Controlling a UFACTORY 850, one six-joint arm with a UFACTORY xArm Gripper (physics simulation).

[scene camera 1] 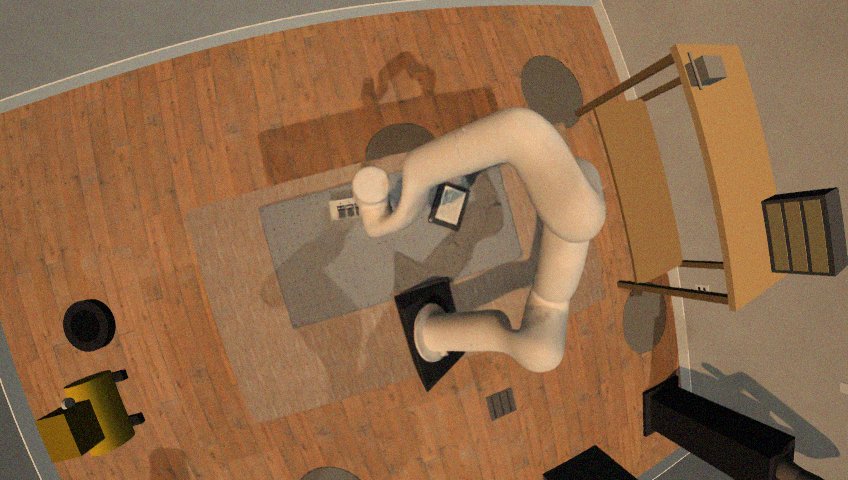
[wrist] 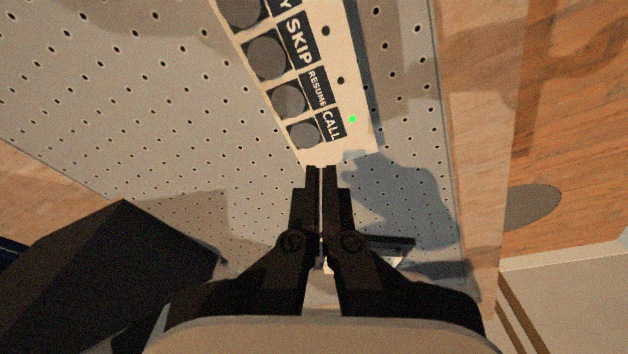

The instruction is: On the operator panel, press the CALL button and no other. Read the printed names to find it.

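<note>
The cream operator panel lies on the grey perforated board, partly hidden under the arm in the scene view. In the wrist view its round grey buttons stand in a row, with the names SKIP, RESUME and CALL readable beside them. The CALL button is the end one, nearest my fingers, and a green light glows beside its label. My gripper is shut and empty. Its fingertips show just past the panel's end, clear of the CALL button in the picture; their height is hard to tell.
A black-framed tablet-like object lies on the board to the right of the panel. The black robot base mount stands at the board's edge. A wooden bench stands farther right.
</note>
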